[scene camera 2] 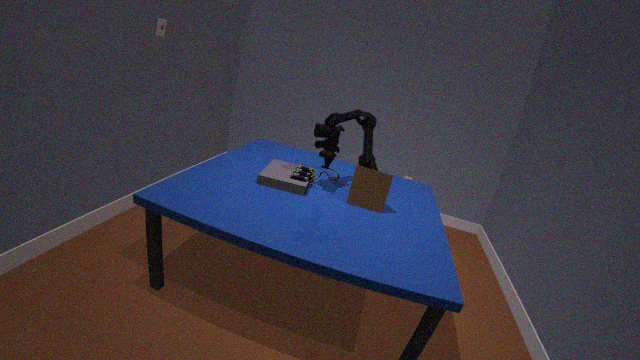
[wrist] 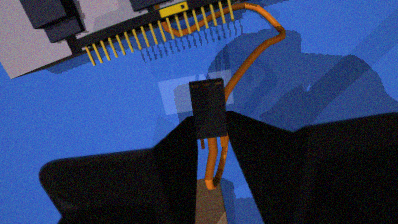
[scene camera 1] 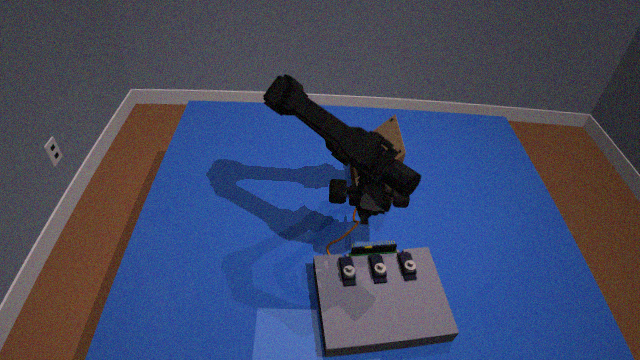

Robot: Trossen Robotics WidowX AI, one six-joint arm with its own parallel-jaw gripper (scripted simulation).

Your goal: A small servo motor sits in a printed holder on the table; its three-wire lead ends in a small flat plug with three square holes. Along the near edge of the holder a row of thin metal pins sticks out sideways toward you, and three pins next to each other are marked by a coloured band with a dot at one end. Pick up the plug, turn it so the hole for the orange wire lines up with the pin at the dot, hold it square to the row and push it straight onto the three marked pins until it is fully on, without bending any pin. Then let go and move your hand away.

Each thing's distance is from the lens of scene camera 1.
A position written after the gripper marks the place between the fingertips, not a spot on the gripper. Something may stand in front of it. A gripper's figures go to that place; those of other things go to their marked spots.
gripper point(scene camera 1: 364, 215): 0.98 m
grey holder point(scene camera 1: 399, 312): 0.92 m
